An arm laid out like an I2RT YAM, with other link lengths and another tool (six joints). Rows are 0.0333 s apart.
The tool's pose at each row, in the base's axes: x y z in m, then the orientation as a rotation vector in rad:
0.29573, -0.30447, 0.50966, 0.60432, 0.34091, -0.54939
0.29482, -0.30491, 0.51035, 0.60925, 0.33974, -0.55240
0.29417, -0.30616, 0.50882, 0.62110, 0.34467, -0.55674
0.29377, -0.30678, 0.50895, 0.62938, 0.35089, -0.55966
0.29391, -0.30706, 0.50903, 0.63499, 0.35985, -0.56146
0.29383, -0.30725, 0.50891, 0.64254, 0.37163, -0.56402
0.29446, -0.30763, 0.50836, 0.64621, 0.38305, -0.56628
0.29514, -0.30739, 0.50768, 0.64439, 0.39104, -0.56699
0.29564, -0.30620, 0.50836, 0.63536, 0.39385, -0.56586
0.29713, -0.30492, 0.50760, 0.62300, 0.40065, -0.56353
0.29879, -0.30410, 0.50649, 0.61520, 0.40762, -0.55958
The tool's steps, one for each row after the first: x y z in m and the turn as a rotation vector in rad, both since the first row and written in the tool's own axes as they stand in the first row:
-0.00088, -0.00052, 0.00068, 0.00550, -0.00037, -0.00189
-0.00022, -0.00243, 0.00017, 0.01637, 0.00637, -0.00618
-0.00037, -0.00303, 0.00059, 0.02332, 0.01359, -0.00995
-0.00018, -0.00311, 0.00085, 0.02694, 0.02274, -0.01383
-0.00012, -0.00334, 0.00086, 0.03191, 0.03478, -0.01910
0.00078, -0.00348, 0.00076, 0.03329, 0.04544, -0.02439
0.00154, -0.00322, 0.00018, 0.02999, 0.05185, -0.02775
0.00118, -0.00181, 0.00005, 0.02072, 0.05204, -0.02854
0.00223, -0.00041, -0.00112, 0.00722, 0.05513, -0.02984
0.00376, 0.00062, -0.00225, -0.00240, 0.06011, -0.02925

